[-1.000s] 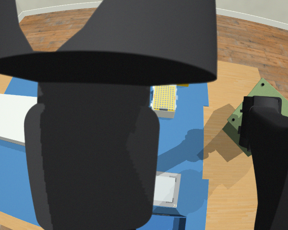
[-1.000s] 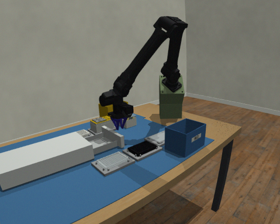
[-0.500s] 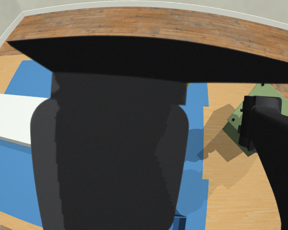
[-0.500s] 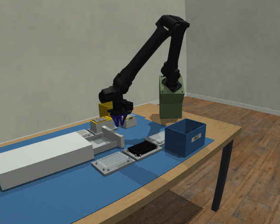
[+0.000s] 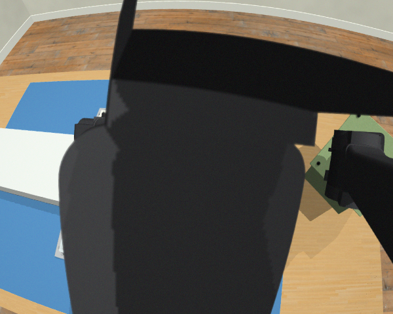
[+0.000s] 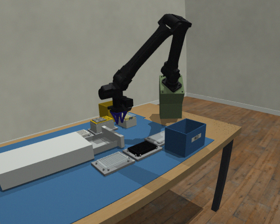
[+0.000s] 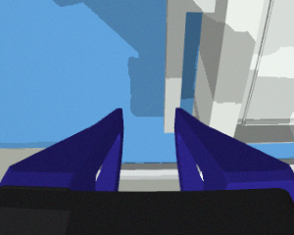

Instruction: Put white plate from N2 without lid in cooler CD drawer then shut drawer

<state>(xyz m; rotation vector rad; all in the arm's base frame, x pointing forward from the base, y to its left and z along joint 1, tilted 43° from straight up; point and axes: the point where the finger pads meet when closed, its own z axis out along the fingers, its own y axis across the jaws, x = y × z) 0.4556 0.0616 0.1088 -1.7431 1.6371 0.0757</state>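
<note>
Right now my hand is 220 mm short of the white plate, 150 mm to the left of it and 90 mm above it. From my hand the other things lie so: yellow tip box: 40 mm ahead, 200 mm to the right, 50 mm below; then drawer: 170 mm ahead, 40 mm to the left, 80 mm below; then black plate: 40 mm behind, 180 mm to the left, 90 mm below.
</note>
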